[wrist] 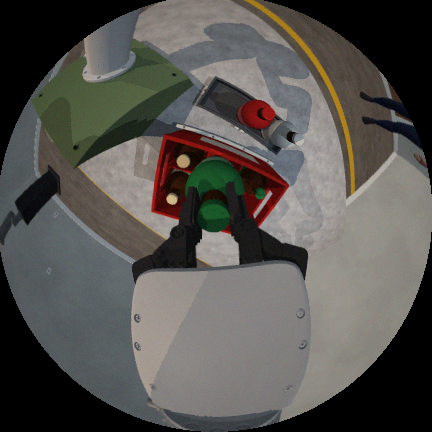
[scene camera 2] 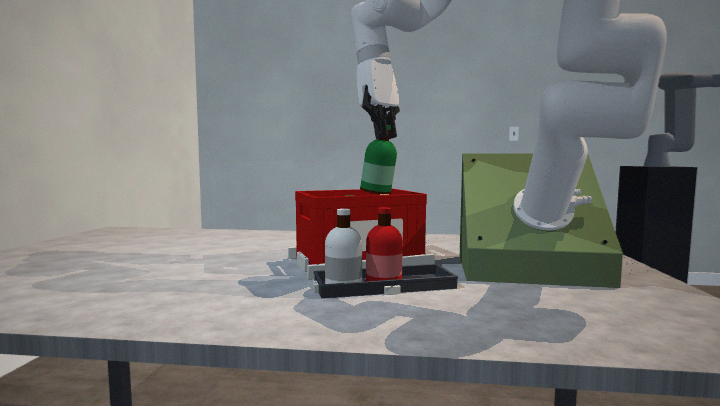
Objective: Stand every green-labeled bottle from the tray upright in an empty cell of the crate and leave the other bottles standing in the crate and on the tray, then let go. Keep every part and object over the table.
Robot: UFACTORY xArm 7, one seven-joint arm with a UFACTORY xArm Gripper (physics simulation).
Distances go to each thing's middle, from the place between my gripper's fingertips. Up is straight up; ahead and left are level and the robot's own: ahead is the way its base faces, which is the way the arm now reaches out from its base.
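A white bottle [scene camera 2: 343,246] is 22 cm below my hand, 16 cm to the left of it and 9 cm ahead of it. As for the red bottle [scene camera 2: 384,243], it is 1 cm ahead of my hand, 14 cm to the left of it and 22 cm below it.
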